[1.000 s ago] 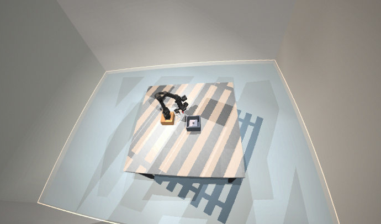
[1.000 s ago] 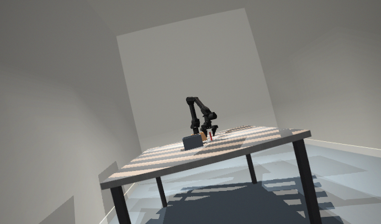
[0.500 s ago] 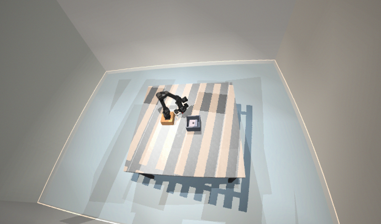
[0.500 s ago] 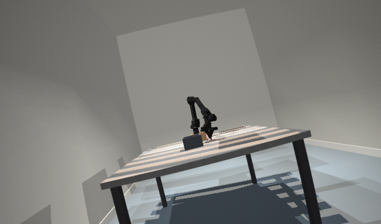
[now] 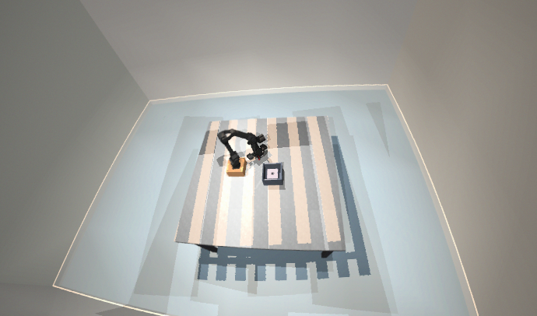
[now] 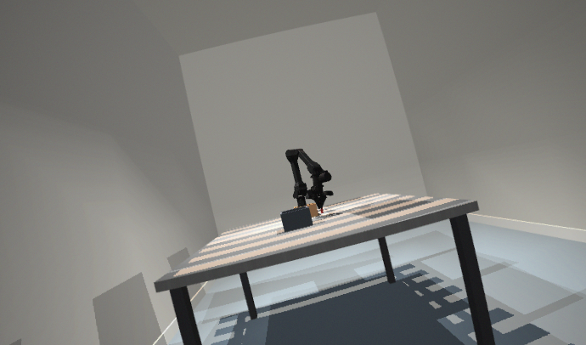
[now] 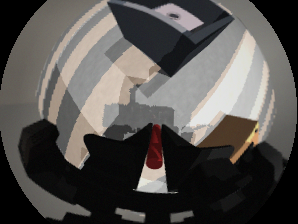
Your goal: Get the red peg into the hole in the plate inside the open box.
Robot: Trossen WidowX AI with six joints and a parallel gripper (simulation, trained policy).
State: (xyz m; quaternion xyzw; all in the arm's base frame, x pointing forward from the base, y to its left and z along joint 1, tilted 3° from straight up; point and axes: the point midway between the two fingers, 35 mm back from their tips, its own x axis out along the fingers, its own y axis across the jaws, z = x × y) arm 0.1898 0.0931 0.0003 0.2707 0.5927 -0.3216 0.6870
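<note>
Right now the pale plate is 12 cm ahead of my gripper tip, 16 cm to the right of it and 1 cm below it. Also, from my gripper tip: red peg: 1 cm behind, 1 cm to the left, 1 cm above; then dark box: 12 cm ahead, 16 cm to the right, 3 cm below.
</note>
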